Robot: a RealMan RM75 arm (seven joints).
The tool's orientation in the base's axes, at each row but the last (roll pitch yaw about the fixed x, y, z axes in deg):
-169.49 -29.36 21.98
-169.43 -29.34 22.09
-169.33 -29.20 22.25
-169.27 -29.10 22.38
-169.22 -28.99 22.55
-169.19 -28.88 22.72
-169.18 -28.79 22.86
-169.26 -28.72 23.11
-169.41 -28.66 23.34
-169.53 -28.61 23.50
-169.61 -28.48 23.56
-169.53 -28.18 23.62
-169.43 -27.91 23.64
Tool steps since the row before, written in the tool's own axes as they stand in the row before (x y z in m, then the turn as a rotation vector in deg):
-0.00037 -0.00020 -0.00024 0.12 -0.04 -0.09
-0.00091 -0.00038 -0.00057 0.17 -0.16 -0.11
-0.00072 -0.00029 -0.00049 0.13 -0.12 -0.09
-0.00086 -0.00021 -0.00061 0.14 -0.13 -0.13
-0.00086 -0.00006 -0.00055 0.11 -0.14 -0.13
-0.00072 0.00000 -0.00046 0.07 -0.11 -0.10
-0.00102 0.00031 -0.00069 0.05 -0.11 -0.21
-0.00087 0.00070 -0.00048 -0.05 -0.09 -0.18
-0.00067 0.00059 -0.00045 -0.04 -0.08 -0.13
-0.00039 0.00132 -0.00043 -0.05 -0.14 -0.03
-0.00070 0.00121 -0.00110 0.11 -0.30 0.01
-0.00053 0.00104 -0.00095 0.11 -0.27 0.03
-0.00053 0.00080 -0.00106 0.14 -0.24 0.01
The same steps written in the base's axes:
-0.00048 -0.00003 0.00006 0.04 0.04 0.14
-0.00112 -0.00017 0.00010 0.02 0.16 0.20
-0.00090 -0.00016 0.00012 0.02 0.12 0.16
-0.00102 -0.00032 0.00014 0.01 0.11 0.20
-0.00092 -0.00043 0.00007 -0.02 0.11 0.19
-0.00075 -0.00041 0.00005 -0.03 0.08 0.14
-0.00093 -0.00086 0.00005 -0.09 0.04 0.22
-0.00055 -0.00108 -0.00012 -0.15 0.00 0.15
-0.00042 -0.00090 -0.00003 -0.12 0.01 0.11
0.00015 -0.00143 -0.00003 -0.12 0.09 0.02
-0.00039 -0.00168 0.00043 -0.05 0.30 0.09
-0.00027 -0.00142 0.00041 -0.03 0.28 0.07
-0.00042 -0.00125 0.00054 0.00 0.26 0.10

